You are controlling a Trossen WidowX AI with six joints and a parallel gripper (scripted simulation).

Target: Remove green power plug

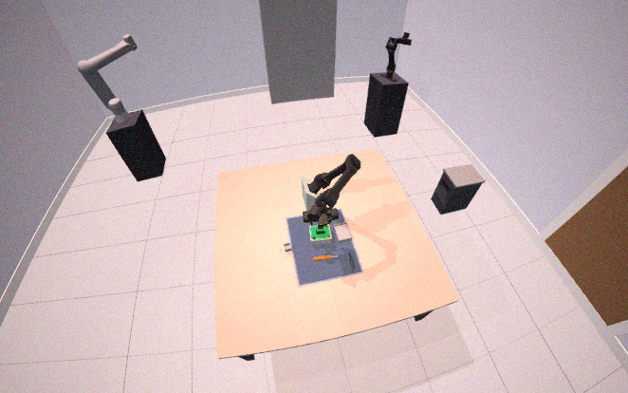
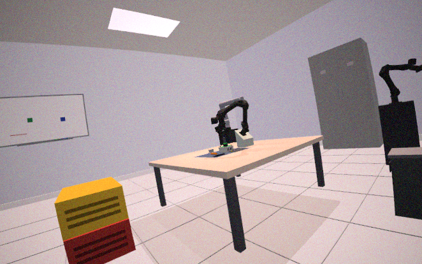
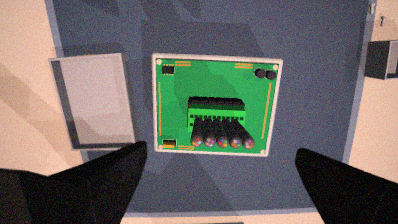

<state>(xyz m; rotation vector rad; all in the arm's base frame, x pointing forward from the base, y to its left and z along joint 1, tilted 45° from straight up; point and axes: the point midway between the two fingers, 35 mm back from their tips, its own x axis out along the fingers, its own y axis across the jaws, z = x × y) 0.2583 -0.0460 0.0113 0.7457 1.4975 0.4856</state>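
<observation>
Now: gripper tip 50 mm above the green power plug. The rest, counted from my gripper tip: blue mat 50 mm ahead, 130 mm below.
</observation>
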